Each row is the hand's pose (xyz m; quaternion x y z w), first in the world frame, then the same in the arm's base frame.
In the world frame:
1: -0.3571 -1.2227 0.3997 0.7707 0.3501 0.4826 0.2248
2: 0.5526 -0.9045 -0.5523 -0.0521 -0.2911 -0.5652 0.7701
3: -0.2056 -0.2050 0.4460 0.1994 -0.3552 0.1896 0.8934
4: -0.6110 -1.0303 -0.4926 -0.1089 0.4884 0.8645 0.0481
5: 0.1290 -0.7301 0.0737 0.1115 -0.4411 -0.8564 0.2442
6: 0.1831 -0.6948 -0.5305 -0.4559 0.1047 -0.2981 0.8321
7: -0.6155 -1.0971 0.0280 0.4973 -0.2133 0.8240 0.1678
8: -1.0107 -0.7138 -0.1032 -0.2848 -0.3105 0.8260 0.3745
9: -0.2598 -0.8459 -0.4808 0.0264 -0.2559 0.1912 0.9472
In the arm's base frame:
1: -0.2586 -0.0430 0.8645 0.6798 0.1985 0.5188 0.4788
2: 0.9500 -0.3701 0.3474 -0.0979 -0.4902 -0.6636 0.5565
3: 0.2926 0.8244 0.7965 -0.0345 -0.5271 0.0873 0.8446
4: -0.1058 -0.0795 -0.0699 -0.1808 0.5897 0.7281 0.2992
5: 0.4678 0.1277 0.6959 -0.1531 0.6011 0.7843 0.0099
6: 0.7213 -0.0556 0.1749 -0.4632 -0.0104 -0.5521 0.6932
7: -0.3043 0.0323 0.4030 0.2482 -0.2275 0.8752 0.3473
8: -0.4313 0.4593 0.0540 -0.5426 -0.2039 0.6962 0.4235
9: 0.2664 -0.0277 0.0577 -0.1866 -0.4084 0.0314 0.8930

